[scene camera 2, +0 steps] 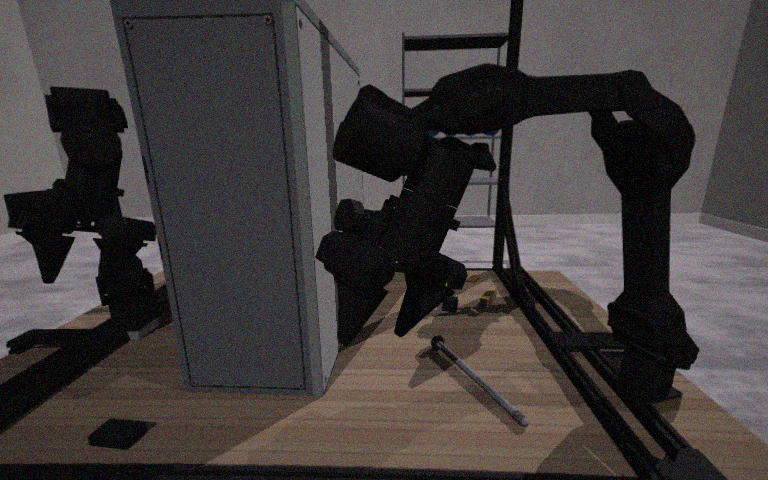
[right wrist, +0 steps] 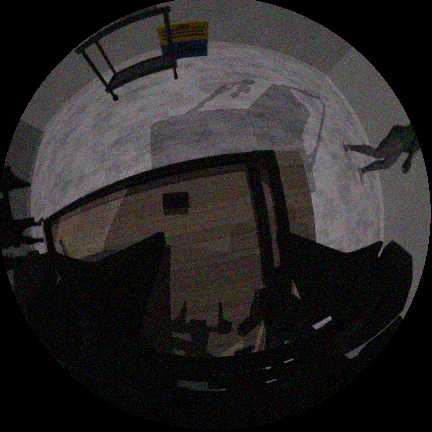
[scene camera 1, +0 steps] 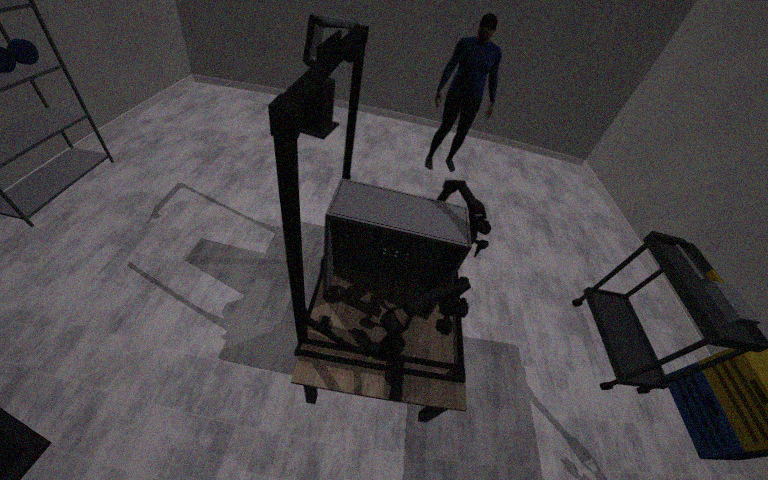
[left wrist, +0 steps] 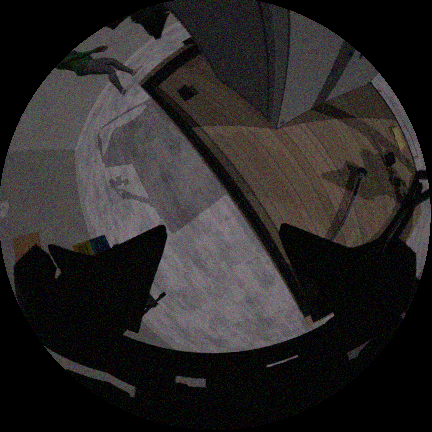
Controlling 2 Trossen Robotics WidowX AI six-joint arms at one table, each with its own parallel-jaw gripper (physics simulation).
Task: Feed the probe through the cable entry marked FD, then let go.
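Frame: origin at the left arm's base, x ahead, y left, z up, level; metres.
Where they show: left gripper, between the fingertips: (scene camera 2: 372,339) (left wrist: 224,230); right gripper, between the fingertips: (scene camera 2: 75,286) (right wrist: 222,237); left arm's base, origin of its link: (scene camera 2: 644,386) (right wrist: 48,257); right arm's base, origin of its link: (scene camera 2: 133,323) (right wrist: 270,294) (scene camera 1: 386,354).
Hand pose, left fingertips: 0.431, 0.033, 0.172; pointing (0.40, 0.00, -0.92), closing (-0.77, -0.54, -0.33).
Each offset is from my left fingertips to the centre of the thing, as dx, dy, dz. "pt": to the spot under its first point.
The probe @(-0.204, -0.139, -0.182) (scene camera 2: 481,380) (left wrist: 348,202), a thin grey rod with a dark knob at one end, lies on the wooden table beside the cabinet @(+0.055, -0.465, +0.091) (scene camera 1: 402,209) (scene camera 2: 215,198) (left wrist: 235,40). Its lower end is behind a finger in the left wrist view. The cable entries @(pt -0.027, -0.408, +0.015) (scene camera 1: 393,252) show as small bright dots in scene camera 1; the FD mark is not readable. My left gripper (scene camera 1: 479,247) (scene camera 2: 371,337) (left wrist: 224,230) is open and empty, above the table between cabinet and probe. My right gripper (scene camera 1: 451,319) (scene camera 2: 76,291) (right wrist: 222,237) is open and empty on the cabinet's other side.
A black block @(+0.318, -0.176, -0.184) (scene camera 2: 121,433) (left wrist: 188,92) (right wrist: 176,202) lies near the table edge. A small dark block @(-0.289, -0.406, -0.184) (scene camera 2: 450,303) (left wrist: 389,159) and a yellowish item @(-0.384, -0.395, -0.177) (scene camera 2: 488,298) (left wrist: 398,137) lie beyond the probe. A black post (scene camera 1: 288,226) and black rails (scene camera 2: 572,367) border the table.
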